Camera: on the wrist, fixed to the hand. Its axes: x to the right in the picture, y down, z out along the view.
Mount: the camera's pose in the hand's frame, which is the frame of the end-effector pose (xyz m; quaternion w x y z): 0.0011 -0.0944 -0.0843 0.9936 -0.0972 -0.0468 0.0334
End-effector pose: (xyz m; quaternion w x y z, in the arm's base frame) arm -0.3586 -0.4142 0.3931 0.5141 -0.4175 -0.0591 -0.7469
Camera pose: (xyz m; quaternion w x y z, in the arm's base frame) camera -0.4833 -0.4148 0.3717 0.4924 -0.5017 0.0038 -0.7112
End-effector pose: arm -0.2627 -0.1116 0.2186 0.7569 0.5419 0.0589 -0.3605
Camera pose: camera -0.2940 -0.0538 0.1104 0.8195 0.4500 0.0400 -0.3526
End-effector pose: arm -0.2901 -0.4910 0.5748 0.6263 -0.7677 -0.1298 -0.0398
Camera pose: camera -0.3040 -0.5556 0.6827 0.5429 -0.8298 -0.1288 0.0047
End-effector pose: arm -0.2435 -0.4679 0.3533 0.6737 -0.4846 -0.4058 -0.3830
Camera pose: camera -0.3141 -0.5716 0.3697 0.6161 -0.5784 -0.3813 -0.3748
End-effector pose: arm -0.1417 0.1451 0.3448 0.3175 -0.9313 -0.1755 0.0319
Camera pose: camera -0.1552 0.1661 0.4689 0.2157 -0.9606 -0.1612 0.0688
